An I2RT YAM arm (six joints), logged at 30 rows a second.
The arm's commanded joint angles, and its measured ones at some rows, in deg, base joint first. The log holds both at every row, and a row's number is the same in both.
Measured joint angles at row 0:
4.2, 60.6, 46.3, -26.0, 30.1, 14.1
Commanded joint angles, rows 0 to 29:
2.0, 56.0, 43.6, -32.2, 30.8, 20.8
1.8, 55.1, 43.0, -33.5, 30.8, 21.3
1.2, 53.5, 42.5, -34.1, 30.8, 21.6
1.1, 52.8, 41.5, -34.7, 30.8, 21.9
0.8, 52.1, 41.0, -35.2, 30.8, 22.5
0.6, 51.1, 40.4, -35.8, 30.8, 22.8
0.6, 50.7, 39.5, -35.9, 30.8, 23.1
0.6, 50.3, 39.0, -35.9, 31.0, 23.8
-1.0, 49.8, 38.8, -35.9, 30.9, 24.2
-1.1, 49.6, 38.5, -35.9, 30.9, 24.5
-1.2, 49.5, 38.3, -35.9, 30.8, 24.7
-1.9, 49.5, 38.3, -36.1, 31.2, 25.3
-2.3, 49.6, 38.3, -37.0, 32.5, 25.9
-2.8, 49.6, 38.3, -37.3, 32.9, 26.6
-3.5, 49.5, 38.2, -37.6, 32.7, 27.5
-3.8, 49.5, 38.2, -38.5, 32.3, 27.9
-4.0, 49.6, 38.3, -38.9, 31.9, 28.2
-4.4, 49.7, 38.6, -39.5, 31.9, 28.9
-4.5, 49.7, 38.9, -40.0, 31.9, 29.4
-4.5, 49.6, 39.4, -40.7, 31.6, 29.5
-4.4, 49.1, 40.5, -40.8, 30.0, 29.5
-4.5, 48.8, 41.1, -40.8, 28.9, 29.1
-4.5, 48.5, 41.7, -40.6, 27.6, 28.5
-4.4, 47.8, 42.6, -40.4, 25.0, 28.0
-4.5, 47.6, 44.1, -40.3, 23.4, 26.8
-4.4, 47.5, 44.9, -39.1, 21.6, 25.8
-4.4, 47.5, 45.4, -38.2, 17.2, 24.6
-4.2, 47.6, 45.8, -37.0, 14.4, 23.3
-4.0, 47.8, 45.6, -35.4, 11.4, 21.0
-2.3, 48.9, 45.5, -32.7, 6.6, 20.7
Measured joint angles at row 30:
-4.0, 48.3, 43.1, -38.9, 19.0, 24.8
